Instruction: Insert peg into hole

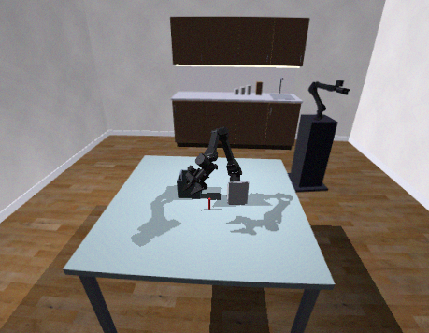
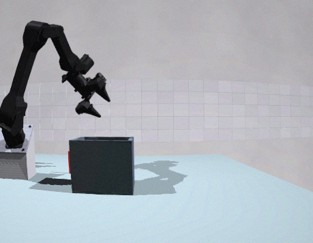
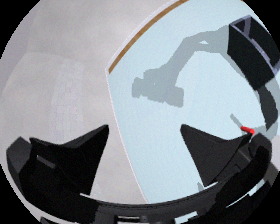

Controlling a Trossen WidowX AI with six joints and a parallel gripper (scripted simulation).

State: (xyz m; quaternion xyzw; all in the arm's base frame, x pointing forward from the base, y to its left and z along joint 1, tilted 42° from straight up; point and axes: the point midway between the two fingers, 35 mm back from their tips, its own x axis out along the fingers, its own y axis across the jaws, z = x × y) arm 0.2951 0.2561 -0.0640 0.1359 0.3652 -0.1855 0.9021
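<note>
Now: hand 210 mm above the red peg, 130 mm to the left of it and 110 mm past it. From my hand the other things lie so: grey plate (340 mm to the right, 210 mm below, 20 mm ahead).
</note>
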